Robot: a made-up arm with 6 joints.
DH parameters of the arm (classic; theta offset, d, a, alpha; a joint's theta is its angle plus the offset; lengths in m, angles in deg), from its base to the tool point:
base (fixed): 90 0.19 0 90
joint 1: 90 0.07 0.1 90
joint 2: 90 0.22 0.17 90
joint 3: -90 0.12 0.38 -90
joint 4: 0 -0.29 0.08 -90
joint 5: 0 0.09 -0.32 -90
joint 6: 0 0.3 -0.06 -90
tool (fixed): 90 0 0 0
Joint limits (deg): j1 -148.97..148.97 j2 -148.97..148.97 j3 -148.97..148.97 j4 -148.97..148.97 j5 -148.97..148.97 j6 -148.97..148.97
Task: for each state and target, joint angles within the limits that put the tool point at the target. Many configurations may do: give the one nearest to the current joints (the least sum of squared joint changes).
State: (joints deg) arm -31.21 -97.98 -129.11 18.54 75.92 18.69
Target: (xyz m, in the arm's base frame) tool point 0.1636 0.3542 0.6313
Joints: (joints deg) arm -1.39 -73.79 -143.07 0.06 46.08 22.17
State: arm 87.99 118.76 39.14 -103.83 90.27 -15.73
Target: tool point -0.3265 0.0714 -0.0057
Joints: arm 82.72 131.18 28.87 -93.57 77.48 -17.87
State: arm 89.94 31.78 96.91 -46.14 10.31 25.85
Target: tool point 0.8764 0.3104 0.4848
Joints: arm 107.68 21.62 144.49 -70.95 -7.66 31.05
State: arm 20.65 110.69 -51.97 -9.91 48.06 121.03
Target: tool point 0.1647 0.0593 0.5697
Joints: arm 40.51 123.63 -19.22 2.30 38.02 127.54
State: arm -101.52 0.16 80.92 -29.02 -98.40 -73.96
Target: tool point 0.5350 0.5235 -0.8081
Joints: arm -148.34 -41.29 109.88 -45.89 -120.62 -77.13
